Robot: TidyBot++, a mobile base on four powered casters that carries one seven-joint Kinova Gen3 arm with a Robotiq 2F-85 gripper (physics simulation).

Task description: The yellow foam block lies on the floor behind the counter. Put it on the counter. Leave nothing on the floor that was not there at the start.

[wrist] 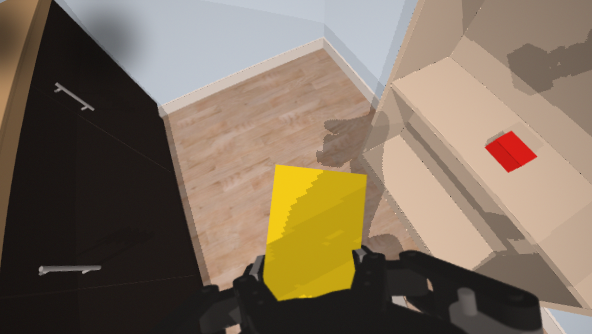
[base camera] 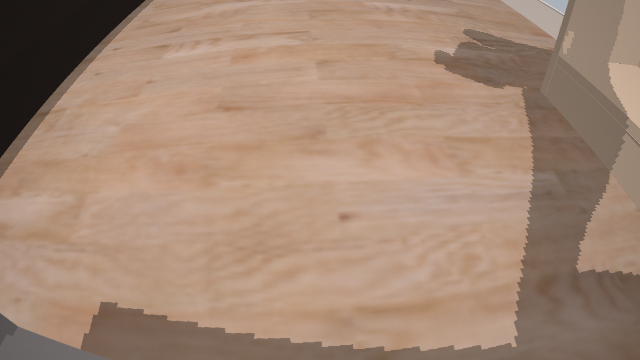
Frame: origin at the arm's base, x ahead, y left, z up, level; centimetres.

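Seen in the pictures: gripper, between the fingertips: [wrist: 307, 260].
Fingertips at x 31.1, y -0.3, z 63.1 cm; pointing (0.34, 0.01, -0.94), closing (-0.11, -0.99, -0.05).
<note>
A point is followed by its place in that frame.
The yellow foam block [wrist: 316, 215] @(x 33.5, y -1.8, z 66.9 cm) is in the lower middle of the wrist view, held up above the floor. My gripper [wrist: 307, 260] @(x 31.1, y -0.3, z 63.1 cm) is shut on it, with one finger on each side. The block's near end is hidden by the gripper. Neither the block nor the gripper shows in the base view; a shadow of the arm and gripper lies on the floor at its right. The counter [wrist: 22, 65] @(x 99.6, y 66.0, z 50.2 cm), with a wood-coloured top and black front, stands at the left of the wrist view. Its black side also shows in the base view [base camera: 45, 45] @(x 71.6, y 69.0, z -28.9 cm).
A beige open shelf unit [wrist: 505, 200] [base camera: 575, 95] stands on the right. A red block [wrist: 511, 151] @(x 40.9, y -58.4, z 29.2 cm) lies on it. Two metal handles [wrist: 75, 97] [wrist: 70, 269] @(x 42.0, y 54.6, z 35.3 cm) stick out from the black front. Pale walls and a white skirting board [wrist: 245, 75] @(x 170.7, y 13.6, z -35.7 cm) close off the far end.
</note>
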